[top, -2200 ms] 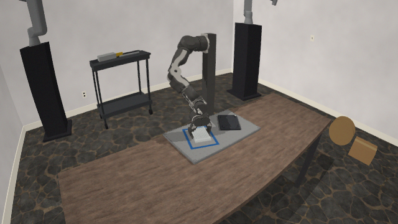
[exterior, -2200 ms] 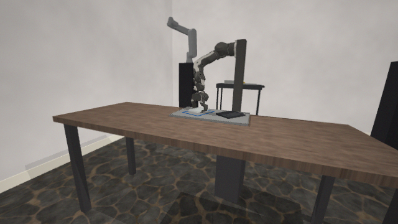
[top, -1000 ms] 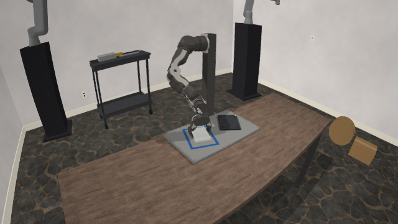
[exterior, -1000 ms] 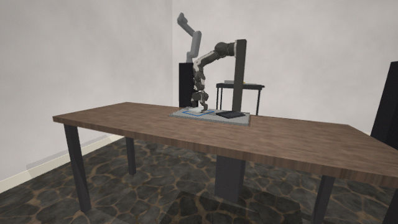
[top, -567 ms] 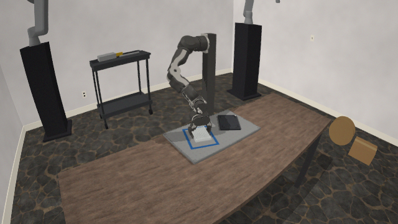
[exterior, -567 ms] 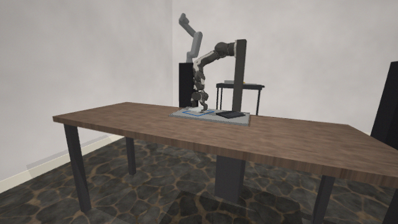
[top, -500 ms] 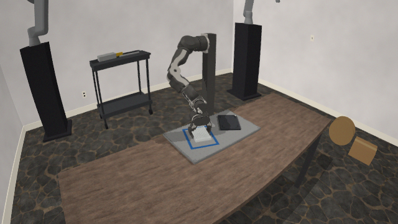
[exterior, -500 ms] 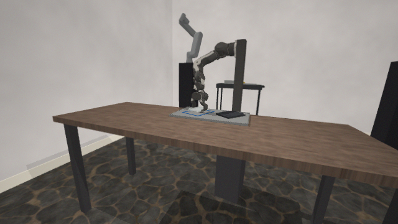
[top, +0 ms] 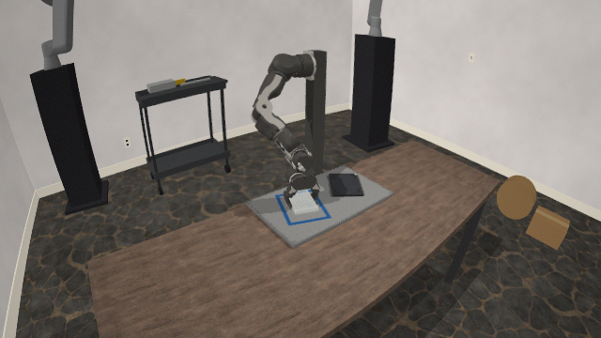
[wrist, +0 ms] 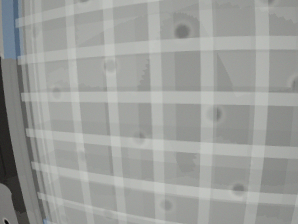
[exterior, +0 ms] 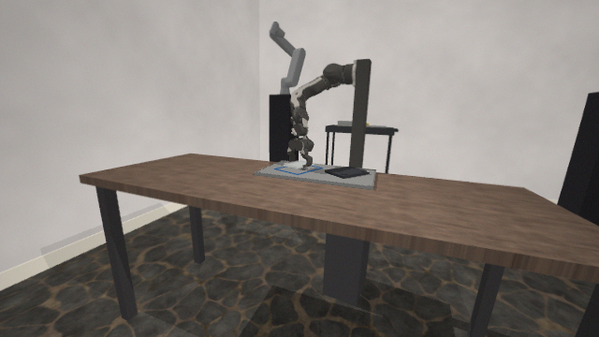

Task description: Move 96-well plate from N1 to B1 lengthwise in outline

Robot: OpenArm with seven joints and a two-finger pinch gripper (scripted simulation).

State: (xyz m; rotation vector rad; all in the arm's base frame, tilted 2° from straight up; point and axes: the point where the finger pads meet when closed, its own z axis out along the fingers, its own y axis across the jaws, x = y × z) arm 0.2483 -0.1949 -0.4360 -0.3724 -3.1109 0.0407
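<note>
Right now my hand is right at the white 96-well plate. From my hand the other things lie so: black plate nest 3 cm behind, 22 cm to the left, 1 cm below.
</note>
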